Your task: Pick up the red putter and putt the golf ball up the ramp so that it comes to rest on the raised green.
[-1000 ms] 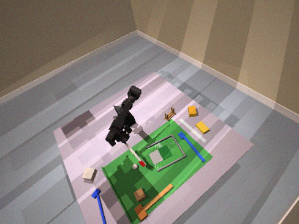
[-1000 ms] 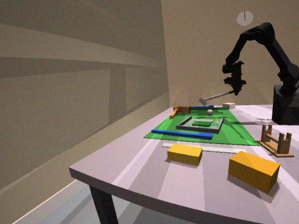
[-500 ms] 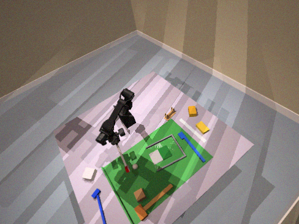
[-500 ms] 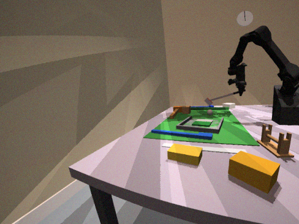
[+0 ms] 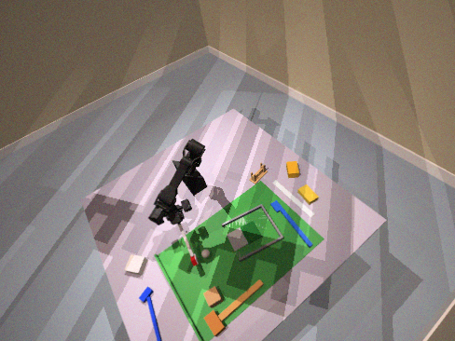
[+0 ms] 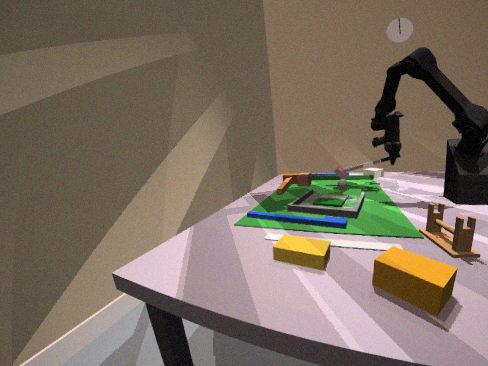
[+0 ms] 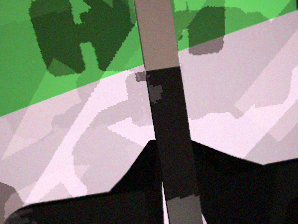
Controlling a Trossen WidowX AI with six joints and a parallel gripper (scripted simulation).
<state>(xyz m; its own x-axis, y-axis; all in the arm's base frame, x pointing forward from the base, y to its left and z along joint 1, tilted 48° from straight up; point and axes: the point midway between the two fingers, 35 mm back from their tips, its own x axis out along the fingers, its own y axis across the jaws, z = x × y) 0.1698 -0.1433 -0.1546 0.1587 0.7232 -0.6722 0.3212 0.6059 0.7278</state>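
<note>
Now: gripper tip 110 mm short of the red putter, 30 mm to the left of it and 10 mm above it. Round my gripper tip: white golf ball (210 mm ahead, 80 mm below, 10 mm to the right); then tan block (390 mm ahead, 120 mm to the right, 70 mm below); then white block (300 mm to the right, 80 mm below, 10 mm behind).
</note>
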